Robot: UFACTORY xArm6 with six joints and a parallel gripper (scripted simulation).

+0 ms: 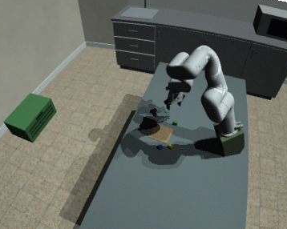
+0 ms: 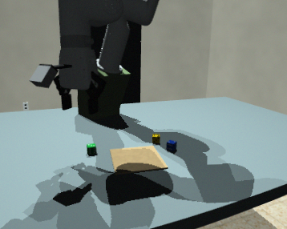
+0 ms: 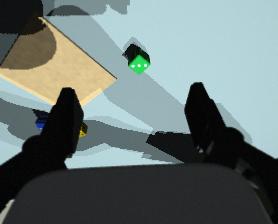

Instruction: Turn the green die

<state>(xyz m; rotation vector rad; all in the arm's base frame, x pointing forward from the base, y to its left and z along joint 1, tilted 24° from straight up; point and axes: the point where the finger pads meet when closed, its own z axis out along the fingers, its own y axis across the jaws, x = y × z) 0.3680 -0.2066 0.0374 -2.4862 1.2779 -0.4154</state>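
Now: hand 30 mm past the green die, 30 mm to the right of it and 140 mm above it. From my hand the other things lie so: yellow die 20 mm behind, 250 mm to the left, 140 mm below; tan mat 60 mm ahead, 140 mm to the left, 150 mm below; blue die 50 mm ahead, 270 mm to the left, 140 mm below.
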